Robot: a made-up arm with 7 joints.
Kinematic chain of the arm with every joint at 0, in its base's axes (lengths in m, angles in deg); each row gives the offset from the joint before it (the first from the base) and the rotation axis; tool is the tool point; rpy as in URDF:
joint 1: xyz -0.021 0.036 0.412 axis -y
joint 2: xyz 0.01 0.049 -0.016 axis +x
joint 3: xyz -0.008 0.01 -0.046 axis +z
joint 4: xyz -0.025 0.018 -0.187 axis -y
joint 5: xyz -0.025 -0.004 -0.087 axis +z
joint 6: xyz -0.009 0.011 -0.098 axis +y
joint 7: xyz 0 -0.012 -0.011 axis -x
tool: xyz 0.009 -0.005 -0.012 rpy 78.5 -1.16 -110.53
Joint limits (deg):
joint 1: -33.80..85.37
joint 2: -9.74..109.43
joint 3: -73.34..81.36
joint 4: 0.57..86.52
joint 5: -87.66..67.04
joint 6: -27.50..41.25
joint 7: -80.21..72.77
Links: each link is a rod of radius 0.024 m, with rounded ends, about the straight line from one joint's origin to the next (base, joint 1, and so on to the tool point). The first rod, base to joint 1, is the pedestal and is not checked.
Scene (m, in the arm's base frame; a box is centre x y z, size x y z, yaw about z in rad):
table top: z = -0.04
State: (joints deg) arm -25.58 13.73 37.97 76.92 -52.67 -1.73 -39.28
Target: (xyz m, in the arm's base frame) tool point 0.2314 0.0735 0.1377
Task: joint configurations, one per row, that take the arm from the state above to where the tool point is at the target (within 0.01 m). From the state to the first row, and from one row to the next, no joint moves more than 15 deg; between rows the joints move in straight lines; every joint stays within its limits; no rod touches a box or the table.
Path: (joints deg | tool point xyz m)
1: -11.73 5.91 27.37 75.69 -52.82 -2.18 -38.56 | 0.0601 0.2178 0.0785
2: 2.12 -1.92 16.78 74.46 -52.97 -2.63 -37.83 | 0.1511 0.1475 0.0895
3: 15.96 -9.74 6.18 73.23 -53.11 -3.08 -37.11 | 0.2314 0.0735 0.1377

